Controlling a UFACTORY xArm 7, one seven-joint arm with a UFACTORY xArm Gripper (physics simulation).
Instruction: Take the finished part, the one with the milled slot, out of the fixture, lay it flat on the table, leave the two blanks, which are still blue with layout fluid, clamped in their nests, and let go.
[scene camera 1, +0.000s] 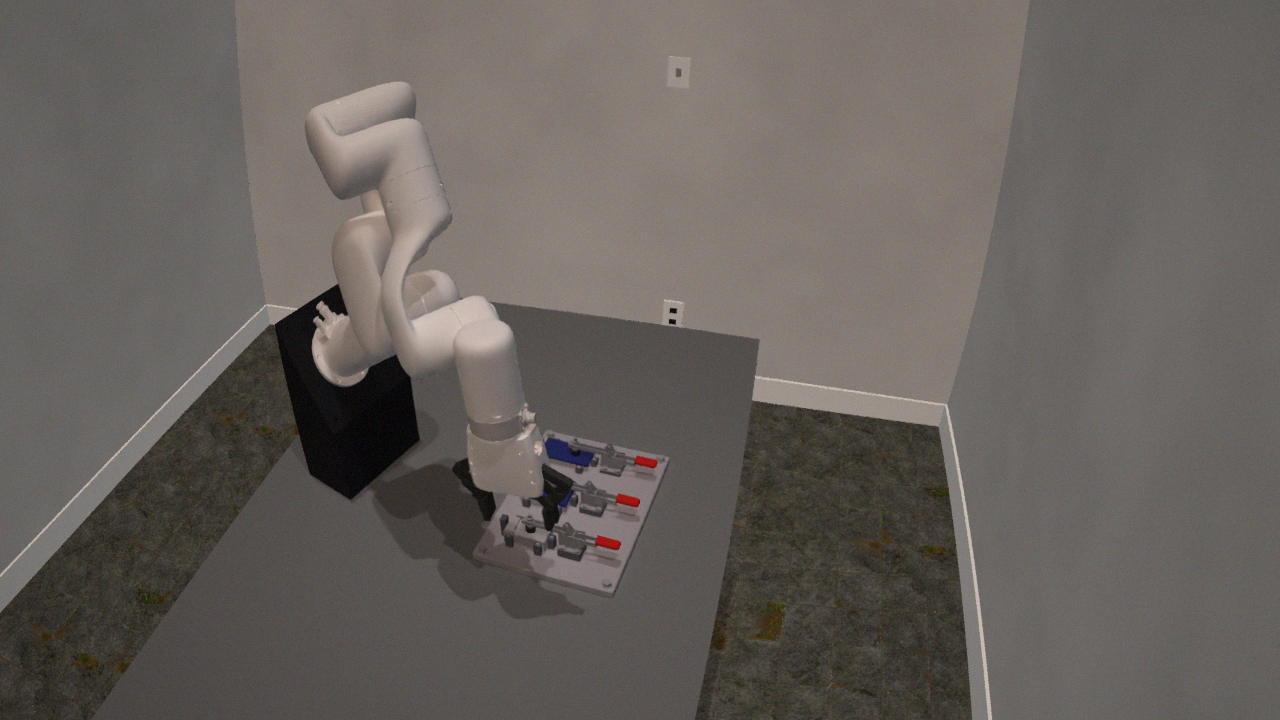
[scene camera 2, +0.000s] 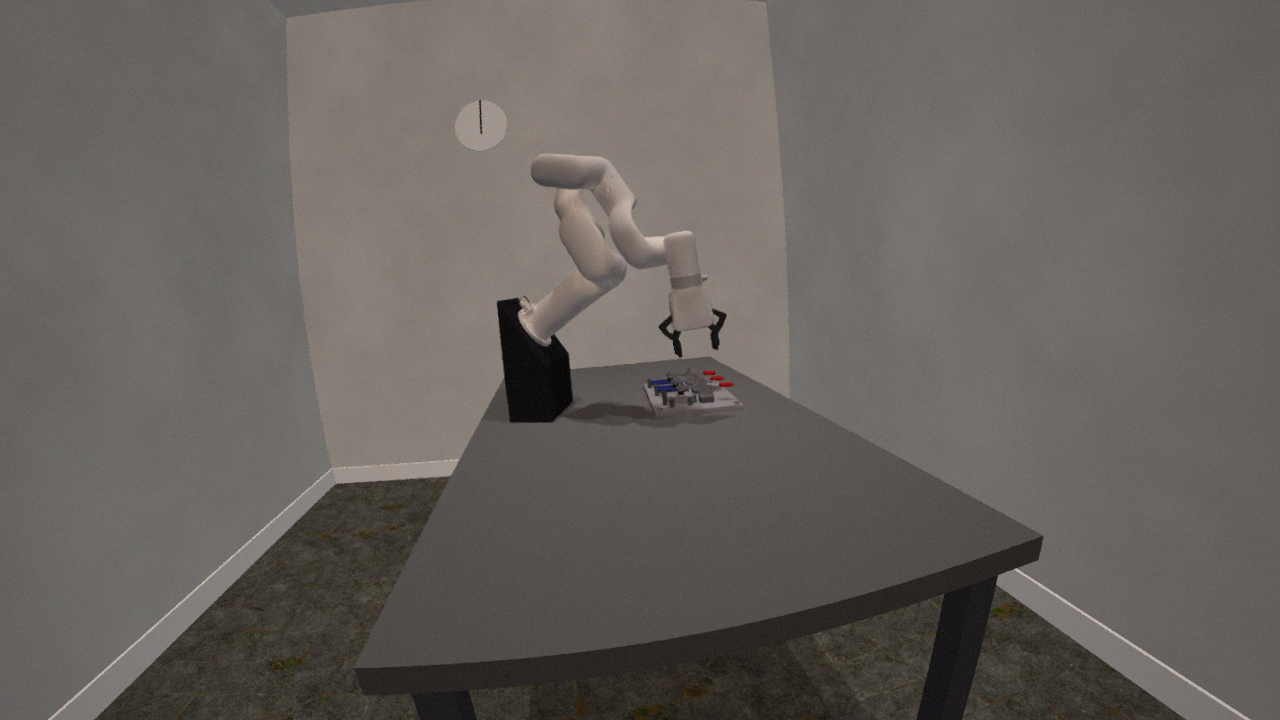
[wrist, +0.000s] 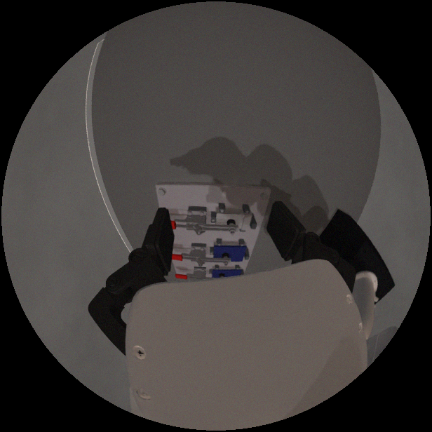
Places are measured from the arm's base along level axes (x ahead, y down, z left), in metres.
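Where they show: gripper, between the fingertips: (scene camera 1: 520, 520) (scene camera 2: 697, 352); arm's base, origin of its link: (scene camera 1: 340, 351) (scene camera 2: 533, 328).
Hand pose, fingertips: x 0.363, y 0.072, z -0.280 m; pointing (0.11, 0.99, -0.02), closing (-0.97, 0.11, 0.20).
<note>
Things, the pixels of their top centre, and the offset from my fingertips. "spot": a spot on its surface instead. Level surfaces: height alone.
- fixture plate, a spot on its surface: (scene camera 1: 581, 574) (scene camera 2: 720, 404) spot: dy +0.153, dx +0.080, dz +0.041 m
- finished part, centre of its top: (scene camera 1: 527, 529) (scene camera 2: 679, 394) dy +0.127, dx -0.010, dz +0.108 m
- blue blank, centre of its top: (scene camera 1: 567, 451) (scene camera 2: 665, 381) dy +0.137, dx +0.034, dz +0.324 m
- grey table, height of its surface: dy +0.168 m
The fixture plate (scene camera 1: 581, 574) (scene camera 2: 726, 402) (wrist: 200, 194) carries three nests in a row. The finished part (scene camera 1: 520, 535) (wrist: 241, 220), pale grey, sits in the nest at the plate's near end in scene camera 1, with the clamp arm (wrist: 212, 227) reaching across it. Its slot is too small to make out. One blue blank (scene camera 1: 565, 495) (wrist: 237, 252) sits in the middle nest, partly behind a finger in scene camera 1. The other blue blank (scene camera 1: 566, 453) (wrist: 233, 273) sits in the far nest. My gripper (scene camera 1: 519, 519) (scene camera 2: 696, 349) (wrist: 222, 218) is open and empty, above the fixture.
Toggle clamps with red handles (scene camera 1: 607, 542) (scene camera 1: 627, 500) (scene camera 1: 645, 462) stand along one side of the nests. Posts surround the parts. The plate rests on the grey table (scene camera 1: 402, 626) (scene camera 2: 680, 519). The black pedestal (scene camera 1: 358, 438) (scene camera 2: 537, 385) stands behind, under the arm's base.
</note>
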